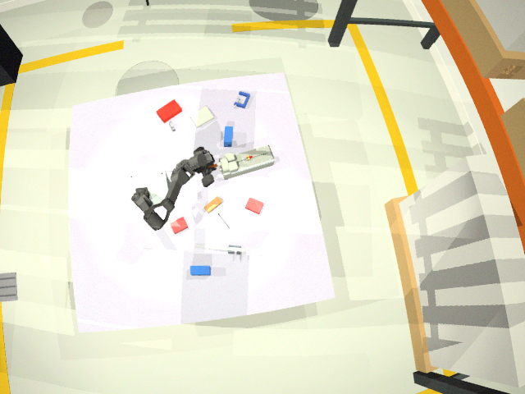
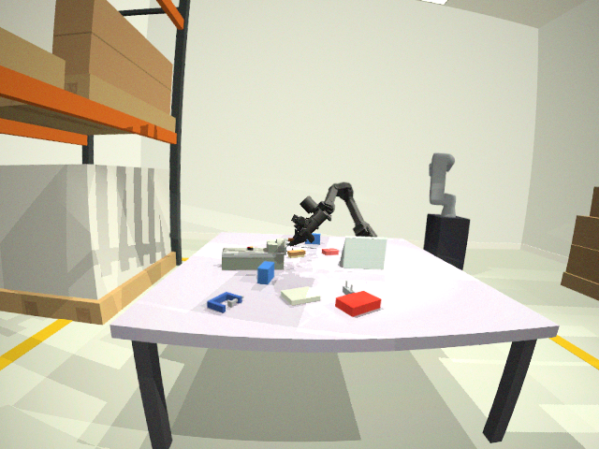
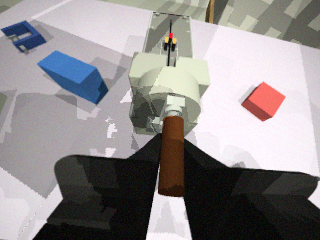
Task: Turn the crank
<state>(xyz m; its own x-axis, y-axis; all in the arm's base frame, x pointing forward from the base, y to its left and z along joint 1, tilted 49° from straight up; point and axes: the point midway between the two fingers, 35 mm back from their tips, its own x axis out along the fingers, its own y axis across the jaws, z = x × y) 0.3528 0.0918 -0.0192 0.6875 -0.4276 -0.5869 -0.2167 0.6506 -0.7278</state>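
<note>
Now: the crank 10 mm above my gripper tip. Round my gripper tip: red pointer (170 mm ahead, 40 mm to the left, 10 mm below); then orange-brown crank handle (30 mm above, 20 mm behind); then brown block (160 mm to the right, 80 mm below, 30 mm behind).
</note>
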